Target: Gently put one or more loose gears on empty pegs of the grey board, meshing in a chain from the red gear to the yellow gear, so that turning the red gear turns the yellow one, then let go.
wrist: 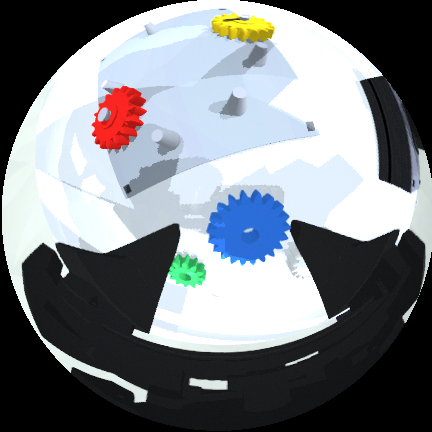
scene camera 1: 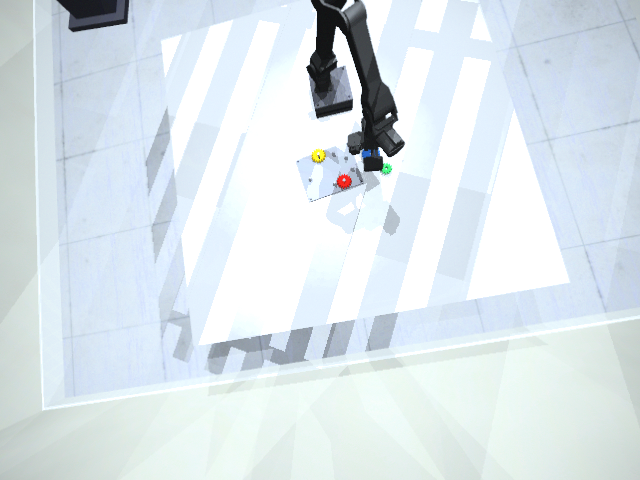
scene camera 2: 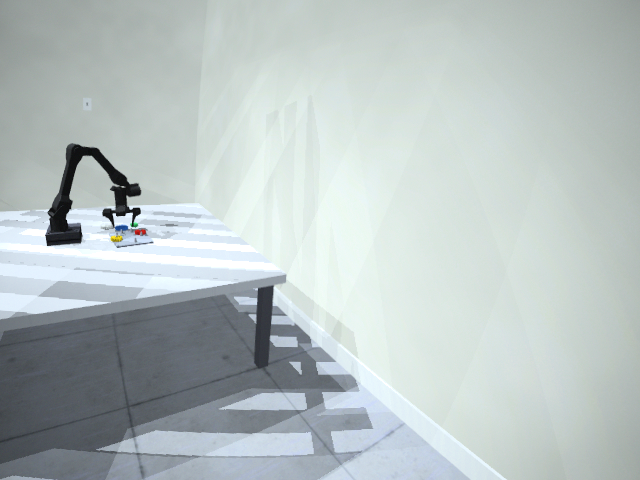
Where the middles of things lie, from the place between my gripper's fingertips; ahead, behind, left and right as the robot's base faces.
The green gear [wrist: 185,270] is 60 mm to the left of my hand and 50 mm ahead of it. Also, from my hand: yellow gear [wrist: 231,25] (190 mm to the right, 20 mm behind); red gear [wrist: 124,104] (100 mm to the right, 90 mm ahead); blue gear [wrist: 266,216] (10 mm to the left, 10 mm behind).
